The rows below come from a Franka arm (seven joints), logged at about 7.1 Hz.
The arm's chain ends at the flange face. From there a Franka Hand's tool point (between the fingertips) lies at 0.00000 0.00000 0.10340 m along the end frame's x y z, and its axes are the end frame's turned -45 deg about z.
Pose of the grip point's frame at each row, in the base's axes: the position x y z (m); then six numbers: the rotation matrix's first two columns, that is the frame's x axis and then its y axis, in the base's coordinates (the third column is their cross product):
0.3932, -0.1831, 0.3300, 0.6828, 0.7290, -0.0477, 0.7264, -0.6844, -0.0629
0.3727, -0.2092, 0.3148, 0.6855, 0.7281, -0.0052, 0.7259, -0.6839, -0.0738
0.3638, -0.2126, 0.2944, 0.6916, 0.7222, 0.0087, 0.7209, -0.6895, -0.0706
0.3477, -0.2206, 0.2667, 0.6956, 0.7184, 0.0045, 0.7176, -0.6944, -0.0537
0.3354, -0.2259, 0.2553, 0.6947, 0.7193, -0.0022, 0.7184, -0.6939, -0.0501
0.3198, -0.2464, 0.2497, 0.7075, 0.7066, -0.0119, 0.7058, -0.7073, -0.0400
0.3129, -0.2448, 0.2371, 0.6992, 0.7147, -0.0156, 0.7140, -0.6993, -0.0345
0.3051, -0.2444, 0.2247, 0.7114, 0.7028, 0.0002, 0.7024, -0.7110, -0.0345
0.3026, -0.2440, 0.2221, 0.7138, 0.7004, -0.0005, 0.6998, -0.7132, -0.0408
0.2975, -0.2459, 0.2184, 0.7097, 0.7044, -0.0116, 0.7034, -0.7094, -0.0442
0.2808, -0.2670, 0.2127, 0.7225, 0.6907, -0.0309, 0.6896, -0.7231, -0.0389
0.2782, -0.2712, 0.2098, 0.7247, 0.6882, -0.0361, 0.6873, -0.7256, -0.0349
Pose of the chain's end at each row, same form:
0.4013, -0.1840, 0.4331, 0.9965, 0.0315, -0.0782, 0.0308, -0.9994, -0.0107
0.3786, -0.2140, 0.4179, 0.9980, 0.0313, -0.0559, 0.0286, -0.9984, -0.0485
0.3685, -0.2183, 0.3975, 0.9988, 0.0231, -0.0438, 0.0207, -0.9982, -0.0561
0.3514, -0.2248, 0.3699, 0.9993, 0.0170, -0.0348, 0.0156, -0.9990, -0.0412
0.3393, -0.2293, 0.3586, 0.9992, 0.0180, -0.0370, 0.0168, -0.9993, -0.0339
0.3236, -0.2485, 0.3530, 0.9994, -0.0005, -0.0367, -0.0012, -0.9998, -0.0199
0.3166, -0.2461, 0.3404, 0.9993, 0.0109, -0.0354, 0.0105, -0.9998, -0.0134
0.3076, -0.2470, 0.3280, 0.9997, -0.0058, -0.0243, -0.0064, -0.9997, -0.0245
0.3056, -0.2470, 0.3254, 0.9996, -0.0091, -0.0292, -0.0099, -0.9996, -0.0285
0.3016, -0.2483, 0.3217, 0.9992, -0.0035, -0.0395, -0.0045, -0.9997, -0.0231
0.2859, -0.2677, 0.3160, 0.9985, -0.0229, -0.0494, -0.0233, -0.9997, -0.0057
0.2834, -0.2712, 0.3131, 0.9984, -0.0264, -0.0502, -0.0264, -0.9997, 0.0008

